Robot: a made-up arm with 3 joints.
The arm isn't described. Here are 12 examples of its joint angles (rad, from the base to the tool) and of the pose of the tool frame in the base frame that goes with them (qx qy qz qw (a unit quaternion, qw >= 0); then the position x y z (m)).
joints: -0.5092 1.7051 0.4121
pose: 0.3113 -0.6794 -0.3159 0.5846 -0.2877 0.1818 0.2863
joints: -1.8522 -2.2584 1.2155
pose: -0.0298 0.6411 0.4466 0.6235 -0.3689 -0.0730 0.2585
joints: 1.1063 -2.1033 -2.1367
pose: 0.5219 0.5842 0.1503 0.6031 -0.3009 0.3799 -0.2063
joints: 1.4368 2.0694 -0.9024
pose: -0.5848 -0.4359 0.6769 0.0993 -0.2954 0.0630 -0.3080
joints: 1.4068 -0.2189 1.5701
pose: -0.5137 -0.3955 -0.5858 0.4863 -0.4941 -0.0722 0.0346
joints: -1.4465 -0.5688 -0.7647
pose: 0.6678 -0.0419 0.4408 0.5983 -0.3580 0.1847 0.5864
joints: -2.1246 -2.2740 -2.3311
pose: -0.5507 0.1632 -0.5005 0.6477 -0.2419 -0.4101 0.4585
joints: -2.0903 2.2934 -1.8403
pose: -0.1483 -0.5602 -0.3132 0.7524 -0.1886 -0.1488 0.6669
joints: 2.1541 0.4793 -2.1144
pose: -0.5182 0.6898 0.5037 0.0441 -0.5089 -0.4515 -0.1407
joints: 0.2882 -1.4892 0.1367
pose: -0.1512 0.6619 -0.1468 0.7194 -0.4156 0.2247 -0.0533
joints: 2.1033 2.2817 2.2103
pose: 0.2405 -0.5259 0.1696 0.7980 -0.1316 -0.2458 0.1200
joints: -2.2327 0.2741 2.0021
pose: 0.5306 0.7171 -0.4324 0.1312 -0.5391 0.0582 0.3706
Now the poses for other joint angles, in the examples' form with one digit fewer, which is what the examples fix.
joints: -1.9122 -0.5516 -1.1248
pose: 0.749 -0.286 0.484 0.351 -0.405 -0.072 0.658
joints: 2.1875 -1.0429 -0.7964
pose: -0.621 0.510 -0.254 0.539 -0.396 -0.356 -0.147
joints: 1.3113 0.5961 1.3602
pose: -0.307 -0.547 -0.337 0.702 -0.383 -0.125 0.009
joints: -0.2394 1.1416 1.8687
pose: 0.491 -0.238 -0.710 0.445 -0.364 0.178 -0.060
